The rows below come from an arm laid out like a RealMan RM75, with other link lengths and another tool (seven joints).
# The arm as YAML. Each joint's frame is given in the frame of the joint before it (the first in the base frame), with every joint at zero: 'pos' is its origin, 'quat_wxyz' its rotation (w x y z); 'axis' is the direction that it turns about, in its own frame. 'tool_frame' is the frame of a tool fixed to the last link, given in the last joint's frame.
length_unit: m
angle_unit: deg
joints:
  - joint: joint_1
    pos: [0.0, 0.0, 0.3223]
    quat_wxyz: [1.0, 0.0, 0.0, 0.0]
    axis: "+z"
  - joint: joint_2
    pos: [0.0, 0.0, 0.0]
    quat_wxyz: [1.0, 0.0, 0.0, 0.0]
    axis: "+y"
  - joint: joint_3
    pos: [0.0, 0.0, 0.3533]
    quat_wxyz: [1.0, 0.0, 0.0, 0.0]
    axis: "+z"
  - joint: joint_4
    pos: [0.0, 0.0, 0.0]
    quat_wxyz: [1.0, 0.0, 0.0, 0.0]
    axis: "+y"
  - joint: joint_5
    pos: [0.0, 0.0, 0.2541]
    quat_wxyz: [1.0, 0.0, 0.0, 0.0]
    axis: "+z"
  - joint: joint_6
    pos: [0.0, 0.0, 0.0]
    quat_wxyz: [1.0, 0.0, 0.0, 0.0]
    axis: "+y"
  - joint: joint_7
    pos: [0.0, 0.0, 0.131]
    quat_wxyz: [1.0, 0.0, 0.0, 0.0]
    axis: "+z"
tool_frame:
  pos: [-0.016, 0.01, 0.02]
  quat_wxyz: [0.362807, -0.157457, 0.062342, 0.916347]
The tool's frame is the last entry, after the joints.
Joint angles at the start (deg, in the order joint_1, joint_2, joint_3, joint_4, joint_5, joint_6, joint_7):
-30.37 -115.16 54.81 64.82 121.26 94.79 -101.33
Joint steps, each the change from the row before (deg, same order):
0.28 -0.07 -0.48 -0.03 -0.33 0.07 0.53
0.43 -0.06 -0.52 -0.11 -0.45 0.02 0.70
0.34 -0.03 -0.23 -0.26 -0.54 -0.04 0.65
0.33 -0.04 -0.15 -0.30 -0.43 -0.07 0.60
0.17 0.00 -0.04 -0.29 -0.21 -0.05 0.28
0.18 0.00 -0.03 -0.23 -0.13 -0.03 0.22
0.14 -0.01 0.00 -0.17 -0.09 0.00 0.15
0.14 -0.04 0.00 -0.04 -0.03 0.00 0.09
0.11 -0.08 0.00 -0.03 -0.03 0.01 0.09
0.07 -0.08 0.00 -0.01 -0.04 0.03 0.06
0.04 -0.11 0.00 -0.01 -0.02 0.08 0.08
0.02 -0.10 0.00 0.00 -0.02 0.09 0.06
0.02 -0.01 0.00 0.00 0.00 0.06 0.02
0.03 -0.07 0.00 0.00 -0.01 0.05 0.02
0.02 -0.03 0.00 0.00 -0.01 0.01 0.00
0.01 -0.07 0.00 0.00 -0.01 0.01 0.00
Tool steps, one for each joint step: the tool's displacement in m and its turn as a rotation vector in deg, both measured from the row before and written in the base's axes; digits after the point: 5 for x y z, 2 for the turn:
-0.00180 -0.00126 0.00093 0.36 -0.49 -0.11
-0.00298 -0.00193 0.00097 0.45 -0.58 -0.08
-0.00223 -0.00161 -0.00012 0.23 -0.56 -0.15
-0.00240 -0.00168 -0.00058 0.16 -0.45 -0.08
-0.00166 -0.00101 -0.00064 -0.01 -0.24 0.08
-0.00173 -0.00110 -0.00053 -0.02 -0.16 0.12
-0.00126 -0.00096 -0.00056 -0.06 -0.12 0.09
-0.00093 -0.00089 -0.00044 -0.02 -0.06 0.07
-0.00053 -0.00081 -0.00075 -0.05 -0.09 0.03
-0.00015 -0.00061 -0.00070 -0.05 -0.10 0.00
0.00015 -0.00063 -0.00097 -0.12 -0.11 -0.05
0.00029 -0.00051 -0.00086 -0.12 -0.11 -0.06
-0.00008 -0.00028 -0.00010 -0.06 -0.01 -0.01
0.00008 -0.00042 -0.00060 -0.08 -0.07 0.00
0.00000 -0.00019 -0.00025 -0.02 -0.04 0.02
0.00021 -0.00021 -0.00058 -0.04 -0.07 0.01

